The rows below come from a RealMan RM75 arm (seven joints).
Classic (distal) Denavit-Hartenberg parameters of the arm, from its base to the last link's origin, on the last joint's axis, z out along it. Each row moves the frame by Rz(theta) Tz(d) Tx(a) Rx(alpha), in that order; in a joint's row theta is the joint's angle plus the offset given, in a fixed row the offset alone. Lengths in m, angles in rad.
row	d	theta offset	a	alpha
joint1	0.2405	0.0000	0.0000	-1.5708
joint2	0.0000	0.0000	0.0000	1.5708
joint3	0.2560	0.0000	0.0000	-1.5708
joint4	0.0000	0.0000	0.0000	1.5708
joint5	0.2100	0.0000	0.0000	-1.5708
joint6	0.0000	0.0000	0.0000	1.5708
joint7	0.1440	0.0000	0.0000	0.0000
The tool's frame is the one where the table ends.
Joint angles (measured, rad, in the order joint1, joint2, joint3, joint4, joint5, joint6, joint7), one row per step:
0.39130, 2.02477, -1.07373, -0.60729, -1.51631, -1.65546, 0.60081
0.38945, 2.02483, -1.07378, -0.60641, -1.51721, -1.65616, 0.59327
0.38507, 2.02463, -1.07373, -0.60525, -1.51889, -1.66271, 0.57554
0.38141, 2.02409, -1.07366, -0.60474, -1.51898, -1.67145, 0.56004
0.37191, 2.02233, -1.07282, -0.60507, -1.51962, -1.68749, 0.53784
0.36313, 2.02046, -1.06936, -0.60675, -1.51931, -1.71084, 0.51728
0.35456, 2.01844, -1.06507, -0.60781, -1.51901, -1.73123, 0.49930
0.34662, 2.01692, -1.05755, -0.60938, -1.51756, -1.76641, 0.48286
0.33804, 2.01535, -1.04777, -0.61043, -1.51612, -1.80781, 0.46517
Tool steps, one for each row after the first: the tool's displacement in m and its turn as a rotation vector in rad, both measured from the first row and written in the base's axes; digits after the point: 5 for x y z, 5 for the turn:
0.00064, -0.00071, -0.00020, 0.00319, -0.00197, 0.00364
0.00171, -0.00280, -0.00024, 0.00898, -0.00416, 0.01591
0.00226, -0.00474, 0.00012, 0.01371, -0.00379, 0.02895
0.00413, -0.00880, 0.00128, 0.01989, -0.00261, 0.04614
0.00510, -0.01310, 0.00337, 0.02491, 0.00421, 0.06724
0.00638, -0.01699, 0.00549, 0.03058, 0.01043, 0.08385
0.00623, -0.02209, 0.00863, 0.03158, 0.02761, 0.10821
0.00601, -0.02799, 0.01237, 0.03253, 0.04894, 0.13545

